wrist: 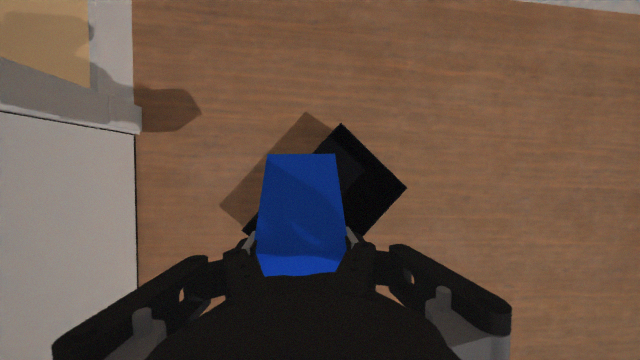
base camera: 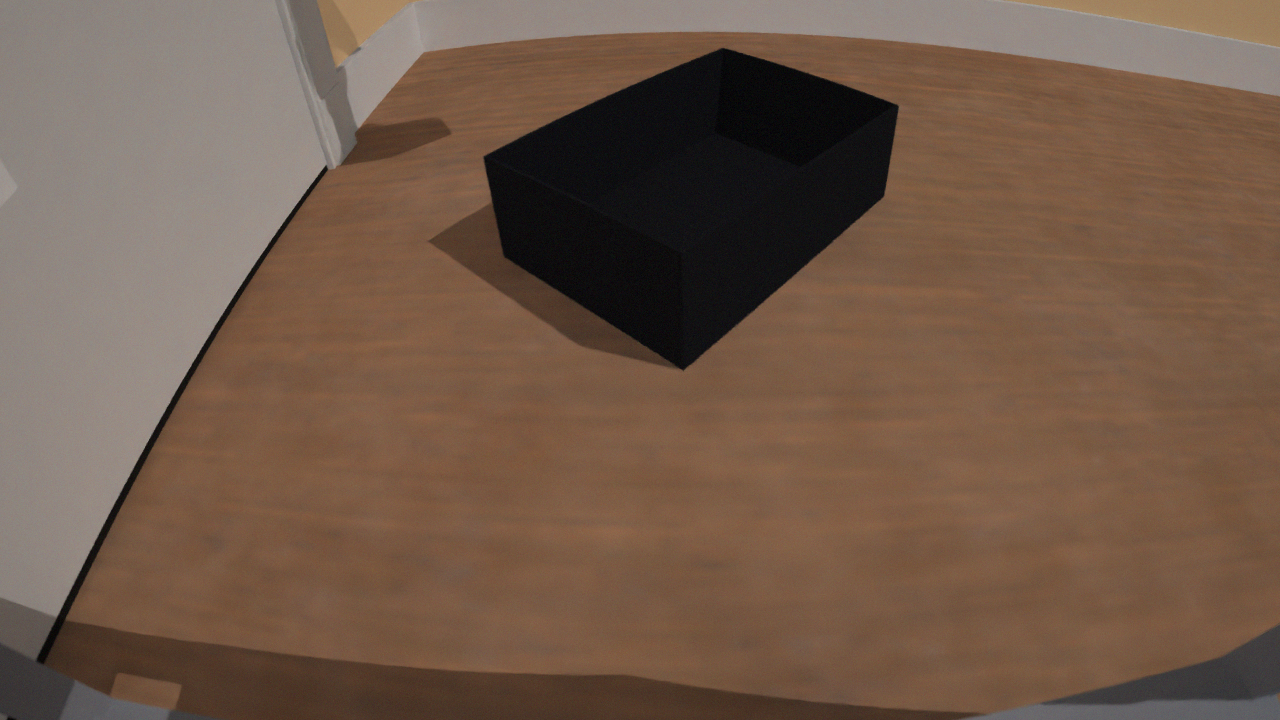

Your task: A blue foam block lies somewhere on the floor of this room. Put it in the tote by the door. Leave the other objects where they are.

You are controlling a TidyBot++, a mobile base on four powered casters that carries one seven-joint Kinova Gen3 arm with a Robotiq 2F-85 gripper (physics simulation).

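Places are measured from the arm's base along level axes (x left, y up, z ahead), in metres.
Pixels of known places: gripper, fingertip midpoint: [wrist: 302, 241].
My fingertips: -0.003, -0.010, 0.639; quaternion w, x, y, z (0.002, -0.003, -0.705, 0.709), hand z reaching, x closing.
For each thing: its top centre in the pictures, then the offset to it from my fingertips, as dx, dy, dz. Level surfaces: height alone.
- black tote, middle of its top: [base camera: 708, 119] [wrist: 326, 208] -0.052, -0.287, -0.036
- blue foam block, middle of its top: [wrist: 302, 227] -0.001, +0.032, +0.020
- wooden floor, its level: dy -0.387
The black tote [base camera: 760, 241] [wrist: 375, 200] stands open-topped on the floor beside the door; in the base camera view it looks empty. In the wrist view my gripper [wrist: 302, 241] is shut on the blue foam block [wrist: 301, 205], with a finger on each side of it. The block is held above the floor and covers the left and lower part of the tote in the wrist view. The block's exact height over the tote cannot be told. The gripper and the block do not show in the base camera view.
The white door [base camera: 134, 223] [wrist: 65, 215] is at the left, with its frame [base camera: 313, 80] [wrist: 120, 115] beyond it. A white baseboard [base camera: 805, 22] runs along the wall behind the tote. The wooden floor [base camera: 716, 501] [wrist: 475, 125] extends around the tote.
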